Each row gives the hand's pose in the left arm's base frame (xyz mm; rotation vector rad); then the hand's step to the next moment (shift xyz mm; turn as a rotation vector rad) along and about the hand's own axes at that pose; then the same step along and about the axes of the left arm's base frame.
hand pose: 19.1 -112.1 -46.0 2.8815 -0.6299 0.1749
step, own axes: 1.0 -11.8 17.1 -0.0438 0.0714 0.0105
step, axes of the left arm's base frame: 7.2 6.6 -18.4 -0.0690 -0.0483 -0.0058
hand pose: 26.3 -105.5 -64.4 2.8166 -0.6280 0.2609
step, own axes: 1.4 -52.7 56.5 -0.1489 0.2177 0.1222
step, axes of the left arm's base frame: 31.1 30.3 -64.0 -0.2132 -0.1659 -0.1073
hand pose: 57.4 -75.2 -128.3 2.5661 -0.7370 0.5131
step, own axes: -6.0 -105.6 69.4 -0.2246 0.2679 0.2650
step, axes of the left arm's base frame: 71.0 50.3 -91.8 -0.2688 -0.2428 -0.2475
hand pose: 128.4 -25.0 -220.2 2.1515 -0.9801 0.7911
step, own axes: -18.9 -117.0 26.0 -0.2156 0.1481 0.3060
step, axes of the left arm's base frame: 90.1 49.3 -64.6 -0.1575 -0.2149 -0.3018
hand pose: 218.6 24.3 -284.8 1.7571 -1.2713 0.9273
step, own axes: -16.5 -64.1 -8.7 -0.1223 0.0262 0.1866
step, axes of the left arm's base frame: 56.8 28.1 -21.1 -0.0321 -0.1212 -0.1864
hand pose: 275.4 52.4 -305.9 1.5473 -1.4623 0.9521
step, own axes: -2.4 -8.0 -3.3 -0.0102 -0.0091 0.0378
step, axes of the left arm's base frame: 7.8 4.2 -1.2 0.0087 -0.0301 -0.0252
